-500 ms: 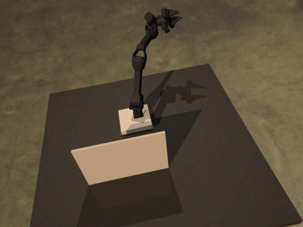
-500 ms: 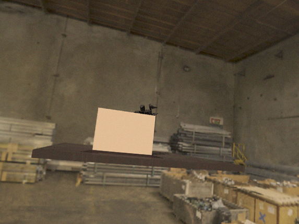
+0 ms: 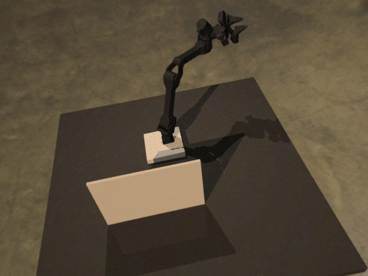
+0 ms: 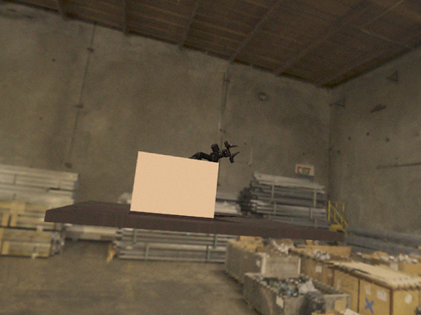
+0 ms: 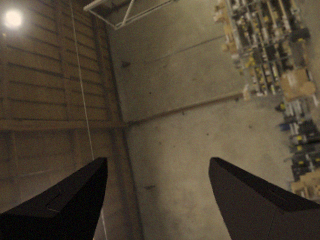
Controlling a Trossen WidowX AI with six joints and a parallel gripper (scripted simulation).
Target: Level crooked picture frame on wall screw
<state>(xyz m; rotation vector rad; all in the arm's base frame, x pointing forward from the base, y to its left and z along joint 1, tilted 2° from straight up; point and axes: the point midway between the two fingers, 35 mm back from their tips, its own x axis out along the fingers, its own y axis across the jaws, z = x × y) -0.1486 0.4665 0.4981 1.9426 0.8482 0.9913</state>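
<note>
Right now the yellow picture frame is 560 mm ahead of my gripper tip, 630 mm to the right of it and 380 mm below it. Also, from my gripper tip: wall panel: 570 mm ahead, 610 mm to the right, 390 mm below.
</note>
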